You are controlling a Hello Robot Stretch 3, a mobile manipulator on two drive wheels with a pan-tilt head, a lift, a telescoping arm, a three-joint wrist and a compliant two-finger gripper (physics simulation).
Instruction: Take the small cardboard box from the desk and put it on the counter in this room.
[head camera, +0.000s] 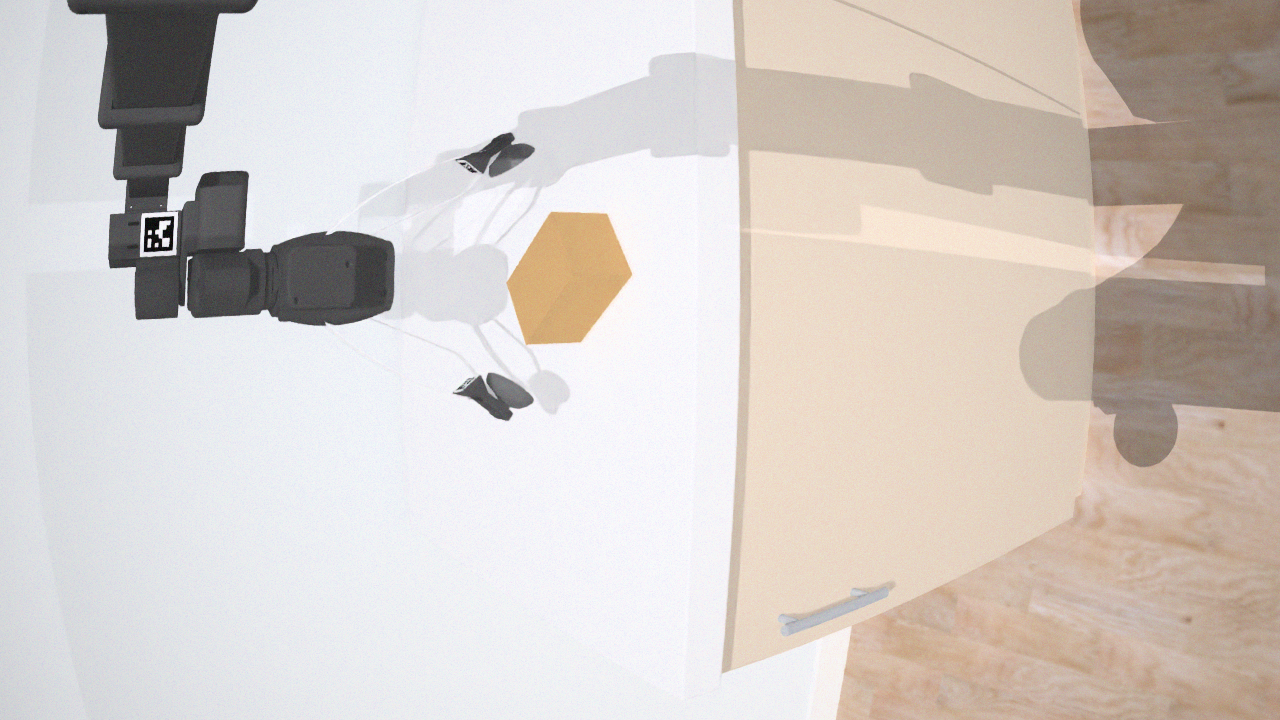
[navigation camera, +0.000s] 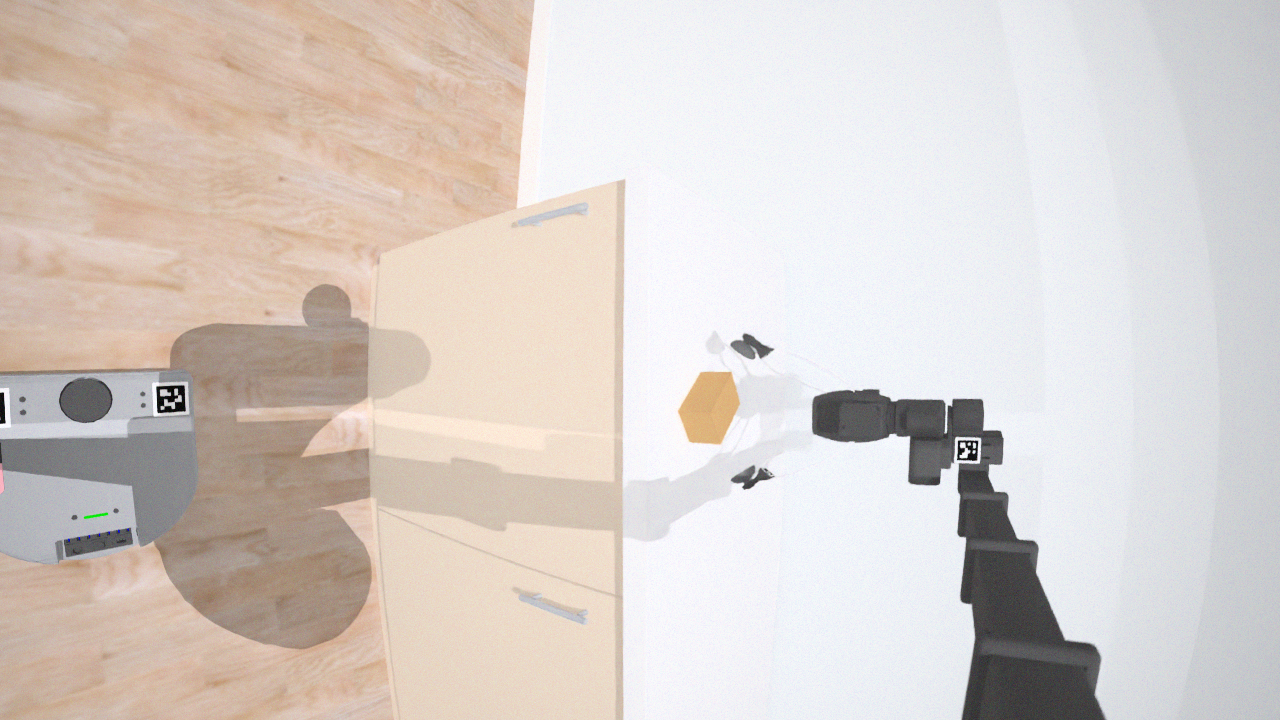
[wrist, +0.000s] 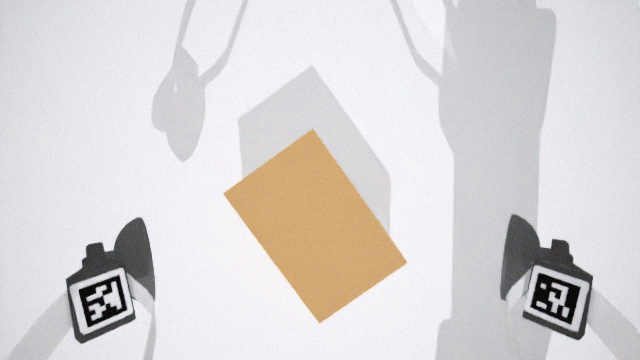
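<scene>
The small cardboard box (head camera: 569,277) (navigation camera: 708,408) (wrist: 315,225) stands on the white counter top (head camera: 581,501) (navigation camera: 671,268) (wrist: 75,100) near its front edge. My gripper (head camera: 509,274) (navigation camera: 747,411) (wrist: 326,247) is open, its two fingers wide apart and holding nothing. It hangs above the counter, slightly to the wall side of the box in the head view. In the wrist view the box lies turned diagonally between the fingers, with a gap on each side. The desk cannot be made out in these views.
A beige cabinet front (head camera: 895,376) (navigation camera: 501,376) with metal handles (head camera: 834,612) (navigation camera: 551,214) is below the counter edge. A wooden floor (head camera: 1190,555) (navigation camera: 223,179) lies in front. My base (navigation camera: 107,456) stands on it. Arm shadows cross the counter and cabinet.
</scene>
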